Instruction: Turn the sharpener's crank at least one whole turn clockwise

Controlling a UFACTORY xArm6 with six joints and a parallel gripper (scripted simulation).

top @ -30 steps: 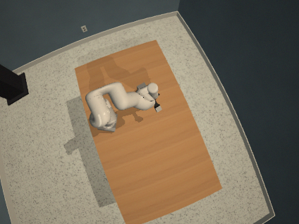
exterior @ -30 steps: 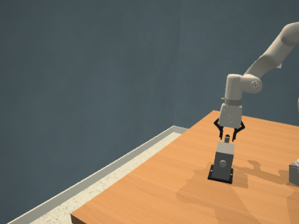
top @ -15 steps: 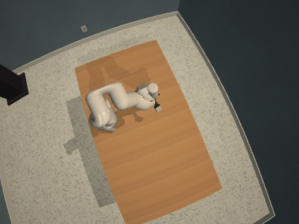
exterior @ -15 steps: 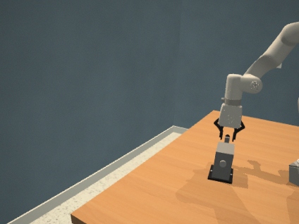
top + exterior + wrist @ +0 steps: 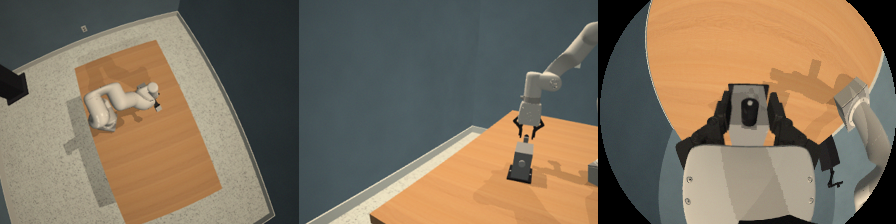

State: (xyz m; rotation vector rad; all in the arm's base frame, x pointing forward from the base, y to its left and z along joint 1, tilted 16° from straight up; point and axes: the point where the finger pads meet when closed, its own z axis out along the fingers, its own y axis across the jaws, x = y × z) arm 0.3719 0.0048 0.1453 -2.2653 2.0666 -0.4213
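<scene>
Now: the dark crank knob 20 mm to the left of my hand and 10 mm below it.
</scene>
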